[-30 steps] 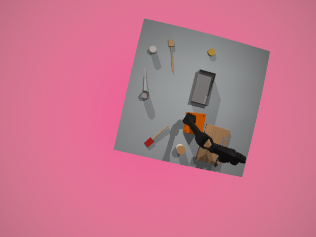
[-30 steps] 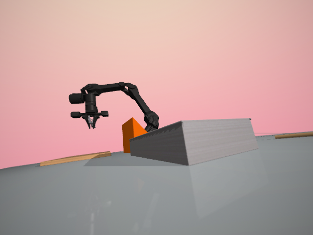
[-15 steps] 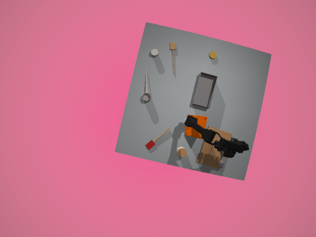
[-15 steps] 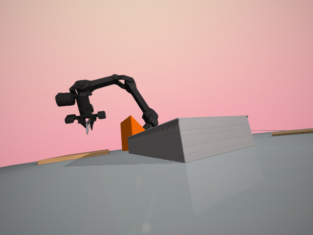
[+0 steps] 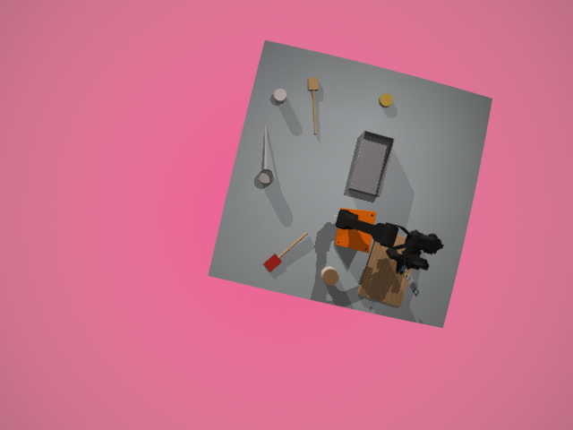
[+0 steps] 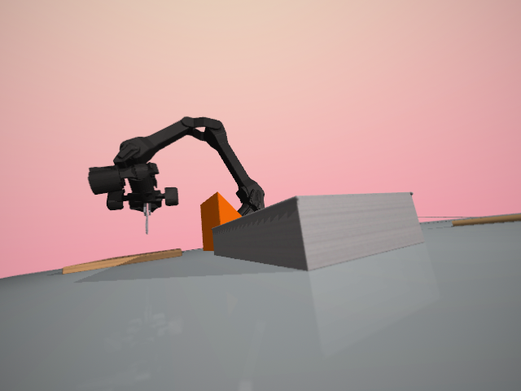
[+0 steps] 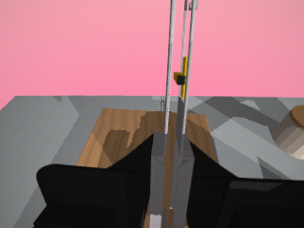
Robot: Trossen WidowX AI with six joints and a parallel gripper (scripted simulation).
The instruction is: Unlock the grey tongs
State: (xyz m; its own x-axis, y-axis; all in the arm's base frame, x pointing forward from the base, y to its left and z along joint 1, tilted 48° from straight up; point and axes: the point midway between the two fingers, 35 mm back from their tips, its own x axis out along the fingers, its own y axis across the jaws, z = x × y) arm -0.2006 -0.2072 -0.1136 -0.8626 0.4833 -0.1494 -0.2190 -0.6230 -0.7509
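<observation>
Right now my gripper tip is 15 cm above the wooden board, 2 cm to the left of it and 1 cm past it. Round my gripper tip: red spatula 54 cm to the left, 15 cm below, 2 cm ahead; then yellow lock tab 6 cm above, 2 cm ahead; then grey roasting tin 52 cm ahead, 13 cm to the left, 13 cm below.
</observation>
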